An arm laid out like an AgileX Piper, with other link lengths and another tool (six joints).
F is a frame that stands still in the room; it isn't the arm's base.
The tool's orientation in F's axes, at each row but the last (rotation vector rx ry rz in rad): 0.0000 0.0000 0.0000; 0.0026 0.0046 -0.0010; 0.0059 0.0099 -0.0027; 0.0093 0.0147 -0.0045; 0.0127 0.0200 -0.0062; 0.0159 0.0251 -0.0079; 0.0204 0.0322 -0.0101; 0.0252 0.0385 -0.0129; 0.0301 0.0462 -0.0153; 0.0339 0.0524 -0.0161; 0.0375 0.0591 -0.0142
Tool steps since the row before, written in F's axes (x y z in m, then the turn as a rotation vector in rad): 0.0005 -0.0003 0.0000 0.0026 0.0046 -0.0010; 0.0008 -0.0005 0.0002 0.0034 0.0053 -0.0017; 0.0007 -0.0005 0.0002 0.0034 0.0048 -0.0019; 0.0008 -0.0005 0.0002 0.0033 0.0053 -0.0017; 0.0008 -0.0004 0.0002 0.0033 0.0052 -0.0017; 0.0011 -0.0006 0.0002 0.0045 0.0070 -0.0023; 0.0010 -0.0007 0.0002 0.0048 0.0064 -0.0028; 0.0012 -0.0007 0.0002 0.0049 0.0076 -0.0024; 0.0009 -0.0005 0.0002 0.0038 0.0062 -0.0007; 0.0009 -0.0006 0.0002 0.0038 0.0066 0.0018; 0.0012 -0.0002 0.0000 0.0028 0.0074 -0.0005
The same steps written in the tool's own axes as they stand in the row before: 0.0005 -0.0003 0.0000 0.0026 0.0046 -0.0010; 0.0008 -0.0005 0.0002 0.0034 0.0053 -0.0017; 0.0007 -0.0005 0.0002 0.0034 0.0048 -0.0019; 0.0008 -0.0005 0.0002 0.0033 0.0053 -0.0017; 0.0008 -0.0004 0.0002 0.0033 0.0052 -0.0017; 0.0011 -0.0006 0.0002 0.0045 0.0070 -0.0023; 0.0010 -0.0007 0.0002 0.0048 0.0064 -0.0028; 0.0012 -0.0007 0.0003 0.0049 0.0076 -0.0024; 0.0009 -0.0005 0.0003 0.0037 0.0062 -0.0007; 0.0009 -0.0006 0.0003 0.0036 0.0067 0.0018; 0.0012 -0.0002 0.0001 0.0027 0.0074 -0.0006
